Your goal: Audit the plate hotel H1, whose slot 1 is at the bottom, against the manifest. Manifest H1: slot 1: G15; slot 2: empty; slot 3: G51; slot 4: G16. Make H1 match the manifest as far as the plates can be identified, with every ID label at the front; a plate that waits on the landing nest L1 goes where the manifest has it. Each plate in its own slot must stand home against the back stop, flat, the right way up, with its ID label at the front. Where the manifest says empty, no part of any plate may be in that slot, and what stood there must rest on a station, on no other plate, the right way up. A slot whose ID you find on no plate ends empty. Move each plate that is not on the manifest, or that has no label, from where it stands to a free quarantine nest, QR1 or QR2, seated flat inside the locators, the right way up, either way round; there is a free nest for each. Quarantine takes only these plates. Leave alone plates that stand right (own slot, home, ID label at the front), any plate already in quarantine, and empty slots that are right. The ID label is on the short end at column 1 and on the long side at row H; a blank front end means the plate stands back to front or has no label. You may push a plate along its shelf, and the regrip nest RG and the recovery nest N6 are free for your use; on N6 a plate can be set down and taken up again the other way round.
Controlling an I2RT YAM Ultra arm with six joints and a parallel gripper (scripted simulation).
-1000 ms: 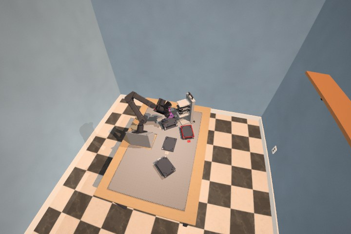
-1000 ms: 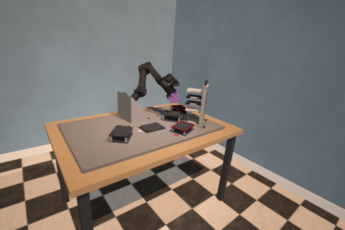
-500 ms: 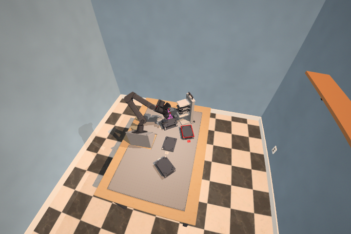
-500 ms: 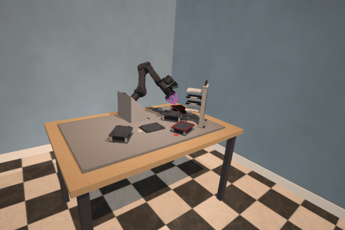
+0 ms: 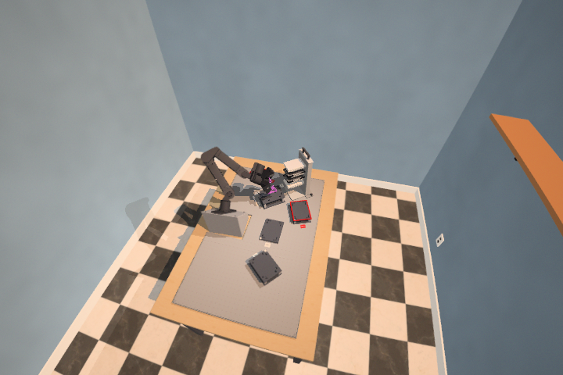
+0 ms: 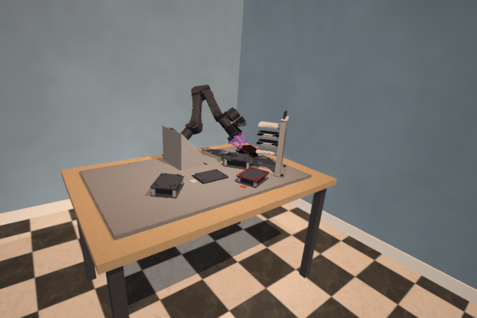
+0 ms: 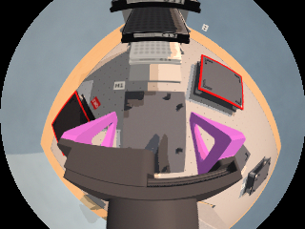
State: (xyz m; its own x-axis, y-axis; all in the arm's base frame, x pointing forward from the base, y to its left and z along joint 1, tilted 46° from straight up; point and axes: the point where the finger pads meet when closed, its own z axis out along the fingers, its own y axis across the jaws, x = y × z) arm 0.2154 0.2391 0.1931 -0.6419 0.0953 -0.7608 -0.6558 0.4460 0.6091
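My hand is 12 cm short of the white plate, 10 cm to the right of it and 1 cm above it.
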